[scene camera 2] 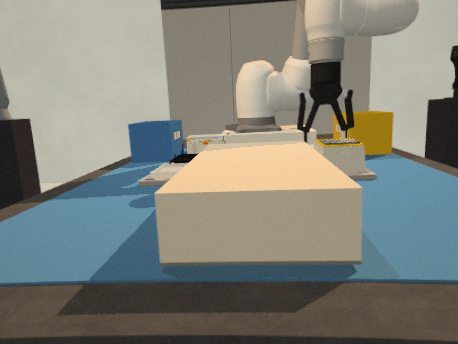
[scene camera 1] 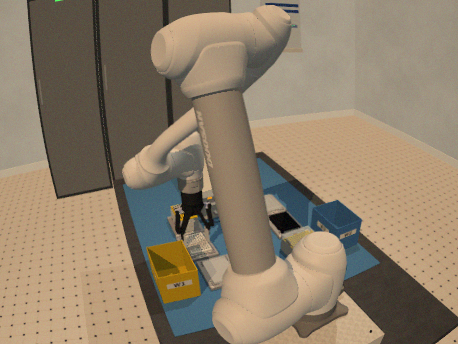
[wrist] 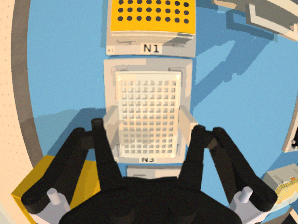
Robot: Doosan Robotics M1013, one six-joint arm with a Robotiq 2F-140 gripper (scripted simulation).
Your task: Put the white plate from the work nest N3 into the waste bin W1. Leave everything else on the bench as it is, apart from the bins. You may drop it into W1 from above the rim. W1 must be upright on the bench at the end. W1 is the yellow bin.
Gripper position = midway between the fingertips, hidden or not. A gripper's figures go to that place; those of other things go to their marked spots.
Scene:
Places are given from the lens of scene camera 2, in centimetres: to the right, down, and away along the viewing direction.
my gripper (scene camera 2: 325,155): 26, -4, 100
yellow bin (scene camera 2: 374,130): 42, -12, 107
blue bin (scene camera 2: 150,141): -24, -9, 113

